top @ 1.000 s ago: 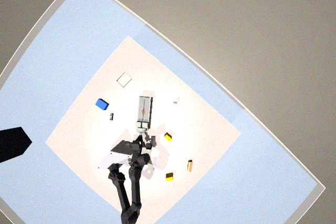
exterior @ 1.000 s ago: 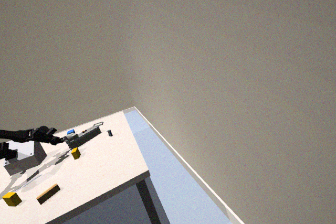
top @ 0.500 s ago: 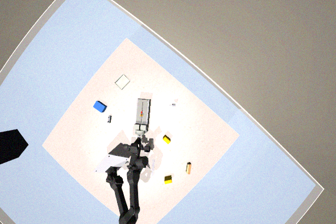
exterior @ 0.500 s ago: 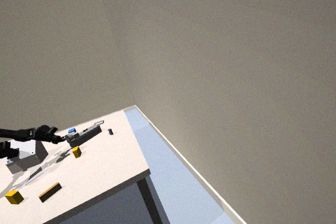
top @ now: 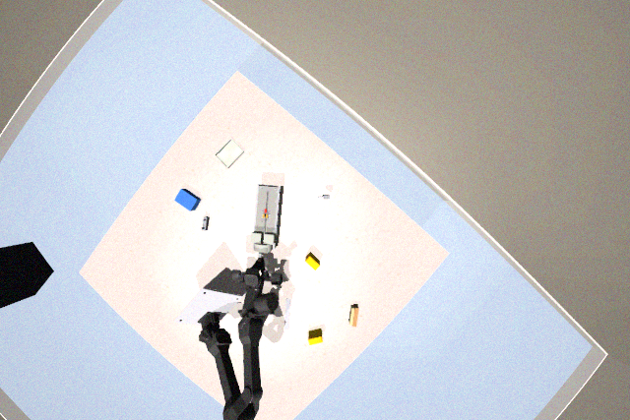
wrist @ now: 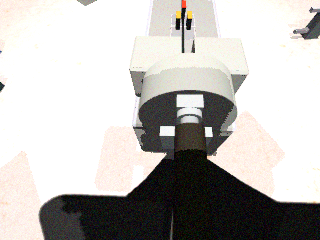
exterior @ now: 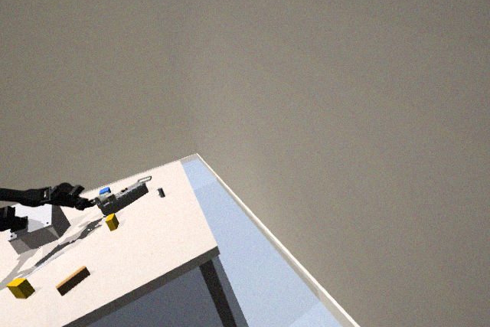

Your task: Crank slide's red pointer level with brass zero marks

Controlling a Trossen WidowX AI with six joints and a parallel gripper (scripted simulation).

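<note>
Now: gripper tip 2 cm below the crank. From my gripper tip the other things lie so: blue block (10 cm behind, 41 cm to the left, 7 cm below); then dark brown crank handle (1 cm behind, 1 cm to the right, 3 cm above); then red pointer (14 cm ahead, 12 cm to the left, 1 cm below).
</note>
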